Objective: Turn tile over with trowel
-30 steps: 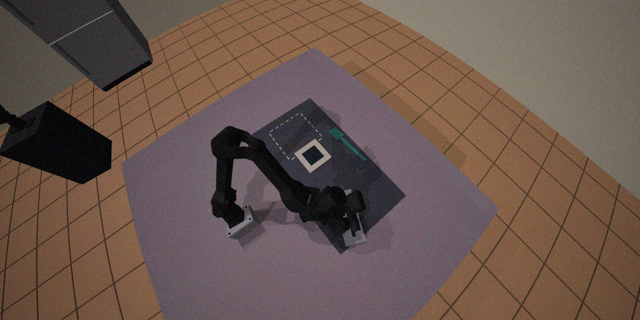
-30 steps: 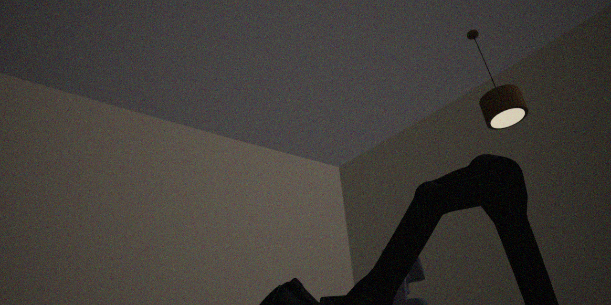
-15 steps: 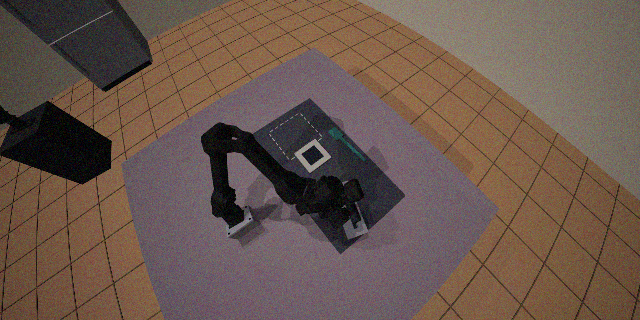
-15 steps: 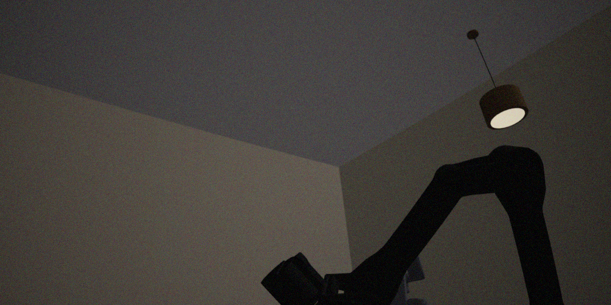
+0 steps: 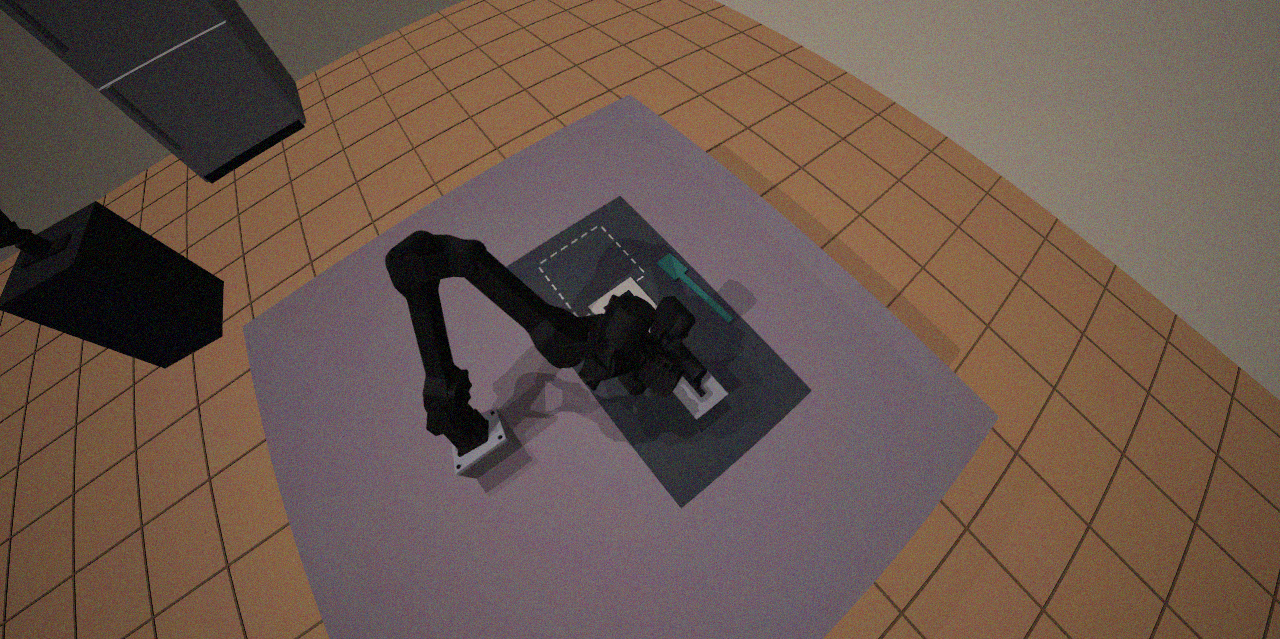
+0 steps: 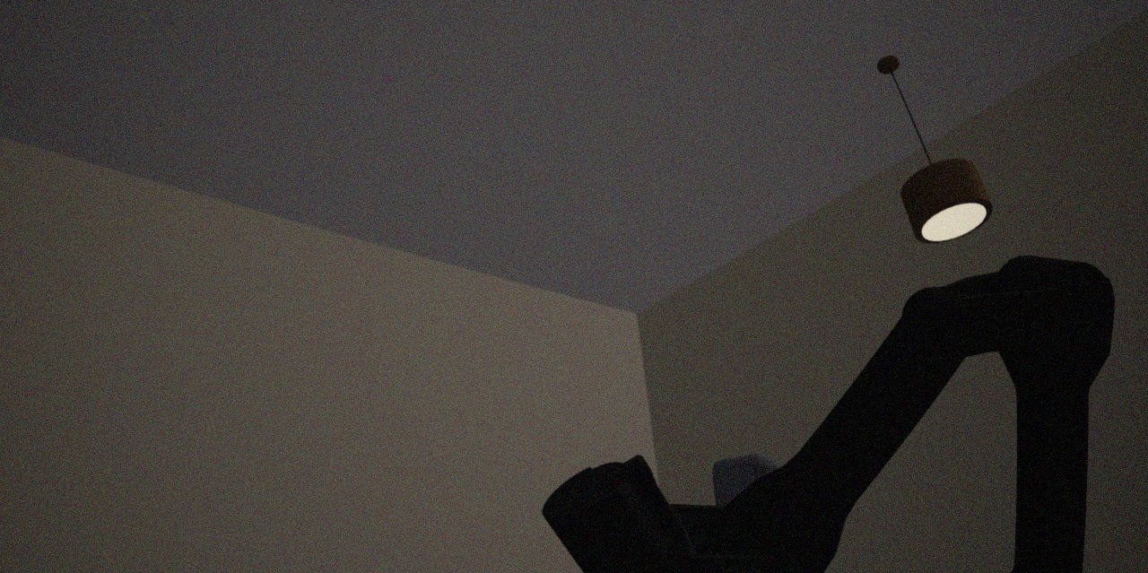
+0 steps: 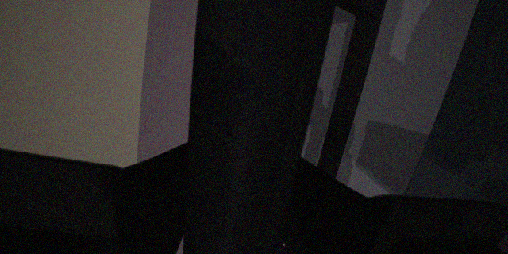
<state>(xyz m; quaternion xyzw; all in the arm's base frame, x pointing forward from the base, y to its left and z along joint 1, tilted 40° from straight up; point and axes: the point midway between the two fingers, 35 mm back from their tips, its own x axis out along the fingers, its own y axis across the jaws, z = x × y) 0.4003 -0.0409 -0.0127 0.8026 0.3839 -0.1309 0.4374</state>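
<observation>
Now: gripper tip 40 mm past the tan tile, 140 mm to the right of it and 90 mm above it. Round my gripper tip: trowel 30 mm behind, 10 mm below; then teal T-shaped piece 110 mm ahead, 130 mm to the left, 90 mm below.
</observation>
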